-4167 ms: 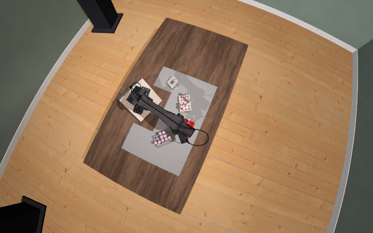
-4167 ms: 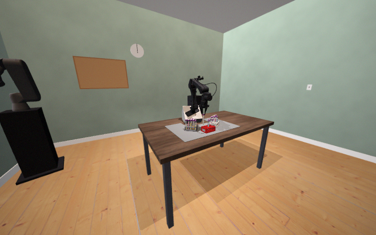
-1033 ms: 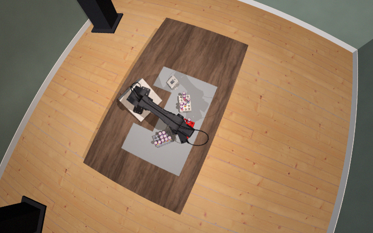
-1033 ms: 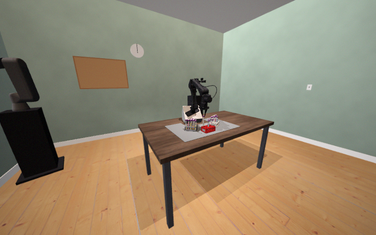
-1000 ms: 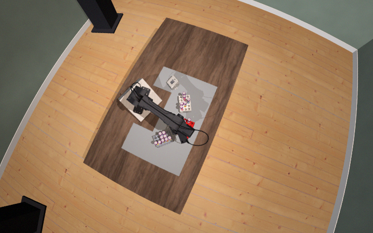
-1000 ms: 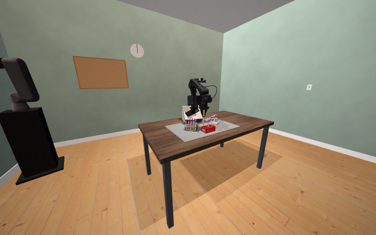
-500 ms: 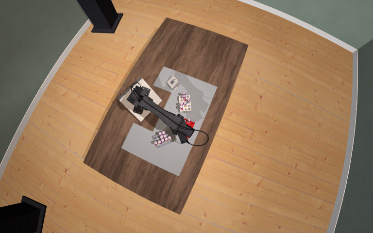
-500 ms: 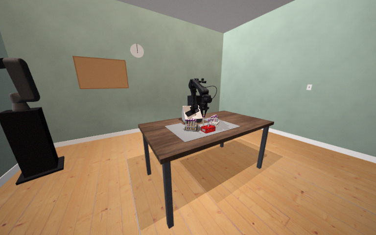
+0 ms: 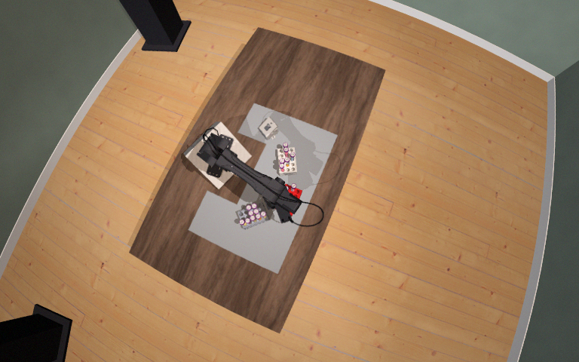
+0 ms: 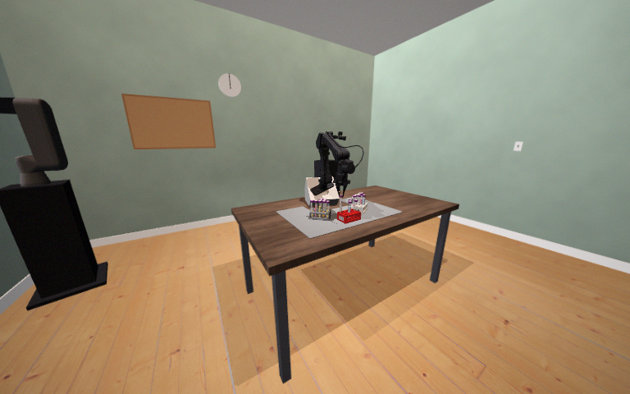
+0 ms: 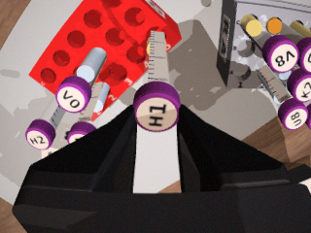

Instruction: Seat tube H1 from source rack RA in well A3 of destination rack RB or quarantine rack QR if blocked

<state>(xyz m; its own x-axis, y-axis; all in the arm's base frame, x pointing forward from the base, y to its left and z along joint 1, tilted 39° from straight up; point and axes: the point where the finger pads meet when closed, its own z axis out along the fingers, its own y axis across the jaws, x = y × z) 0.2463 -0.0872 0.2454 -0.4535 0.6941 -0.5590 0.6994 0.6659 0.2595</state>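
Right now my hand is 60 mm above the tube H1 and 10 mm to the left of it. Round my hand: red rack QR 140 mm below, 40 mm to the left, 40 mm ahead; grey rack RA 140 mm below, 110 mm behind, 70 mm to the right; white rack RB 230 mm to the left, 140 mm below, 10 mm behind.
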